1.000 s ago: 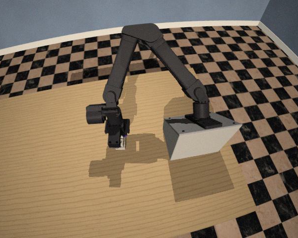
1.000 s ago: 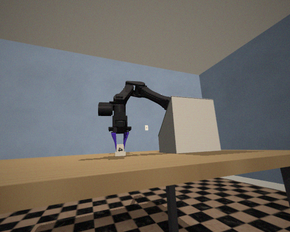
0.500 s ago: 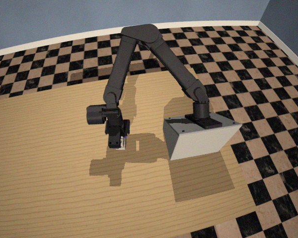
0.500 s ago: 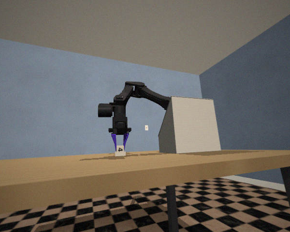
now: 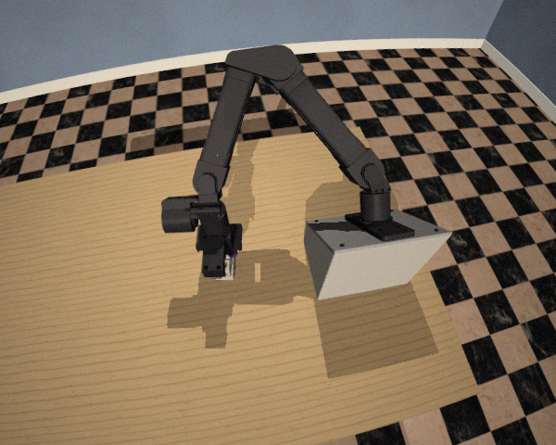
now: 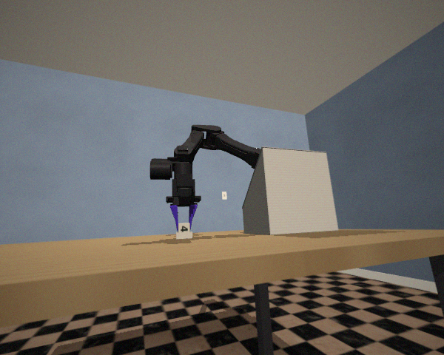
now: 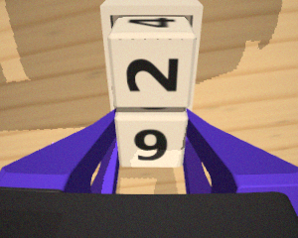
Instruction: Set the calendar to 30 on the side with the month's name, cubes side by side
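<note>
Right now the white tray is 2 cm to the left of my hand and 2 cm below it.
</note>
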